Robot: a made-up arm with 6 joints.
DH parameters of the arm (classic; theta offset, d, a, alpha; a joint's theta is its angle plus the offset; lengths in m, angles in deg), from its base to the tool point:
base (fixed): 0 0.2 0 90
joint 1: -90 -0.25 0.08 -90
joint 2: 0 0.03 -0.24 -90
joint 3: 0 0.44 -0.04 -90
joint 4: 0 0.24 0.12 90
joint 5: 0 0.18 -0.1 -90
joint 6: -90 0.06 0.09 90
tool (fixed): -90 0.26 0 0
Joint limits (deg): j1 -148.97..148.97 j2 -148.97..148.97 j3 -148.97..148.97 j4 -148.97..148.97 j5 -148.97..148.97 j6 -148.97..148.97
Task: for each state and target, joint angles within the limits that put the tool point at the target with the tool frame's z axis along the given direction. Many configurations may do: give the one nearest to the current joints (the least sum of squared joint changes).
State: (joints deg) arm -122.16 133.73 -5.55 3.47 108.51 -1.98
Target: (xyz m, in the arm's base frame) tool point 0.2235 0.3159 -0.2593 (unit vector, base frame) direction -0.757 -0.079 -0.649
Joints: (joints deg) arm -126.00 81.10 -21.12 35.99 113.08 -0.70
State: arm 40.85 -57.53 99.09 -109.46 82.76 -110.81
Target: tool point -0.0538 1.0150 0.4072 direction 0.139 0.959 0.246
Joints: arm 63.93 -30.20 87.95 -146.43 32.73 -147.81
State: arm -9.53 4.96 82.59 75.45 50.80 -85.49
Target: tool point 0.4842 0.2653 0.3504 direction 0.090 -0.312 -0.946
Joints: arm -51.36 48.51 100.63 55.12 50.67 -92.78
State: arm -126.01 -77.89 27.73 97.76 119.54 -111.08
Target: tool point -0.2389 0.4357 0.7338 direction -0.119 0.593 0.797
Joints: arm -142.10 -116.33 3.36 93.61 125.23 -122.94
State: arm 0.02 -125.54 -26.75 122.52 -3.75 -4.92
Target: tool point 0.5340 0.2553 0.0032 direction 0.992 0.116 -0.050
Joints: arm 45.94 -81.44 -68.37 140.00 14.40 -10.93
